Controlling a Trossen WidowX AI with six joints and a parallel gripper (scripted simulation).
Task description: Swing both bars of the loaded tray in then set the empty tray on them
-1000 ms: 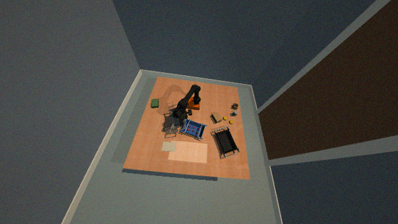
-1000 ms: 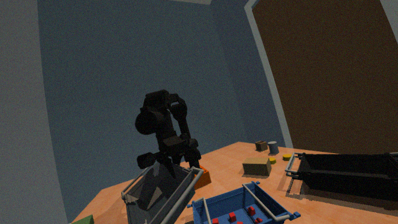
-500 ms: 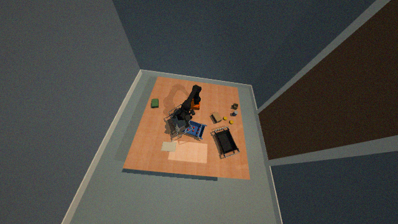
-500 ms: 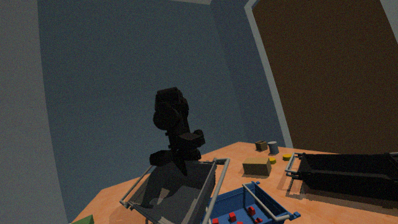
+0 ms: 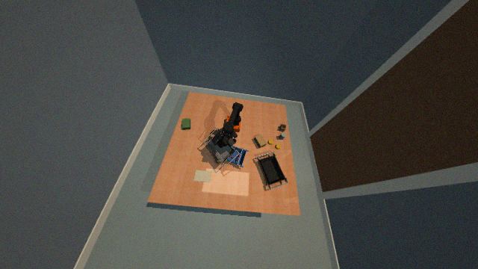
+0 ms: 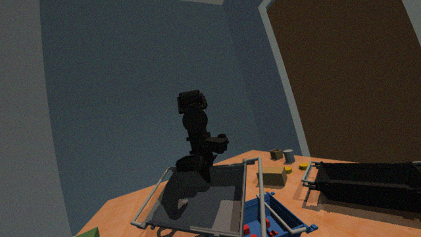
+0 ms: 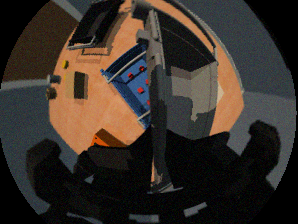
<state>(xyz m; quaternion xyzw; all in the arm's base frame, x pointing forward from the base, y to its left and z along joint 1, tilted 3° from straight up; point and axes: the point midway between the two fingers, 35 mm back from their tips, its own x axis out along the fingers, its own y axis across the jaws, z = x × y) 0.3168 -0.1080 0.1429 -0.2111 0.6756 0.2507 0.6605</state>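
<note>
Now: gripper tip 5 cm short of the grey tray and 6 cm to the left of it. Round my gripper tip: green block 31 cm behind, 44 cm to the right, 16 cm below; then pale pad 25 cm ahead, 21 cm to the right, 18 cm below; then grey cylinder 17 cm behind, 63 cm to the left, 15 cm below.
</note>
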